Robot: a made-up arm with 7 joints. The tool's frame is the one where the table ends. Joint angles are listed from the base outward.
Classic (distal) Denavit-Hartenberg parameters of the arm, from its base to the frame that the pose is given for. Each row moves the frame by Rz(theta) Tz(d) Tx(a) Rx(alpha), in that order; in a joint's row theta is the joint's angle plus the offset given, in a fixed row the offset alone. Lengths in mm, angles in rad.
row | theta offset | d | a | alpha
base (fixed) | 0 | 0 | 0 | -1.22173
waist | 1.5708 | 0 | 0 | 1.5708
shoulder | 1.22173 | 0 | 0 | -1.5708
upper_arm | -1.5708 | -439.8 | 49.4 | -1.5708
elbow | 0 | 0 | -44.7 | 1.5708
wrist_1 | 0 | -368.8 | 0 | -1.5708
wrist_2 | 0 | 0 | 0 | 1.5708
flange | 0 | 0 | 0 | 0
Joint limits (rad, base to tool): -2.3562..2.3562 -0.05..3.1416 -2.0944..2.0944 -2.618..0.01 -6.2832..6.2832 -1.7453..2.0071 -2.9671..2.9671
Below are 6 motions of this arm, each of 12 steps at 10 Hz.
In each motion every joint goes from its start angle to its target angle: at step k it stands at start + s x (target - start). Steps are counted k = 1, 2, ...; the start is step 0. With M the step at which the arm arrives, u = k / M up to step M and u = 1 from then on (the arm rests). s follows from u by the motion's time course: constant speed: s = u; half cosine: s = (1 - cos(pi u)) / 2; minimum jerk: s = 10 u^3 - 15 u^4 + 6 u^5.
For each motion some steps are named. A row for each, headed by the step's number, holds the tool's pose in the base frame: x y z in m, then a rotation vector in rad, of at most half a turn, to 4 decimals.
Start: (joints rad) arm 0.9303 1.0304 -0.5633 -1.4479 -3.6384 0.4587 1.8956
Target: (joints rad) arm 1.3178 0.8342 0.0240 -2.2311 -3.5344 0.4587 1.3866
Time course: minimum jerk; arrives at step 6
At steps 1, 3, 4, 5, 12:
1: -0.2291 0.3543 -0.5115 0.2074 -0.6920 -2.5611
3: -0.1714 0.2926 -0.4550 0.7406 -0.8660 -2.5613
4: -0.1376 0.2702 -0.3954 1.1024 -0.8756 -2.5674
5: -0.1203 0.2590 -0.3525 1.3231 -0.8486 -2.5755
12: -0.1171 0.2568 -0.3432 1.3680 -0.8404 -2.5776

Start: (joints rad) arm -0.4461 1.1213 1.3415 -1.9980 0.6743 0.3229 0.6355
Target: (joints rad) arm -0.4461 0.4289 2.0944 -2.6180 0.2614 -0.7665 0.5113
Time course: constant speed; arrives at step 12
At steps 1, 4, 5, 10, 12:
1: 0.0495 0.4519 0.2167 -0.0714 3.0451 -0.2778
4: 0.0050 0.4349 0.1274 -0.3978 2.6671 -0.1595
5: -0.0082 0.4247 0.0974 -0.5200 2.5458 -0.1217
10: -0.0581 0.3384 -0.0364 -1.1812 1.9826 0.1254
12: -0.0696 0.2900 -0.0756 -1.4482 1.7809 0.2751

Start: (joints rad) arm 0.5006 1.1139 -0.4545 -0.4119 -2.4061 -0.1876 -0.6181
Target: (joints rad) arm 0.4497 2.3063 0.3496 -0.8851 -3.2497 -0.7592 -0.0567
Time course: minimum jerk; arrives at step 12
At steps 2, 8, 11, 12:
2: -0.1561 0.6988 -0.3790 0.6579 -1.0683 2.3676
8: 0.3118 0.6712 0.2568 0.3252 -2.3063 1.4801
11: 0.4154 0.5143 0.3982 0.0829 -2.5826 1.0668
12: 0.4176 0.5097 0.4012 0.0759 -2.5884 1.0557

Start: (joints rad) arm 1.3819 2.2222 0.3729 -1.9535 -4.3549 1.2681 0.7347
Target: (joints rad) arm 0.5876 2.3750 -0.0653 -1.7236 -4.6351 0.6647 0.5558
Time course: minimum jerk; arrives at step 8
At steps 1, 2, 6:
1: 0.3144 0.3791 -0.2080 0.2917 0.8155 0.4943
2: 0.3310 0.3819 -0.1923 0.3016 0.7156 0.4729
6: 0.4354 0.4032 0.0114 0.4385 -0.1745 0.2003

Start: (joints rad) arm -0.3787 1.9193 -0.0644 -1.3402 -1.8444 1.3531 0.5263
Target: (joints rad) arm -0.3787 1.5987 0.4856 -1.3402 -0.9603 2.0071 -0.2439
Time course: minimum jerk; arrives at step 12
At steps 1, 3, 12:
1: 0.3788 0.4913 0.3097 -2.5694 0.3071 0.0306
3: 0.3782 0.4897 0.3130 -2.6486 0.2901 -0.1871
12: 0.3283 0.5176 0.3242 1.8839 0.2033 1.3436

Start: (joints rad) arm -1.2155 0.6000 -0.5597 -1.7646 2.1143 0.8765 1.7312
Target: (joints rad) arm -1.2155 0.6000 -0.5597 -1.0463 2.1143 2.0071 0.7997
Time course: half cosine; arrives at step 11
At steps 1, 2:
1: 0.5555 -0.1650 0.1249 -1.2788 0.6563 0.3976
2: 0.5700 -0.1599 0.1215 -1.2389 0.6221 0.3771

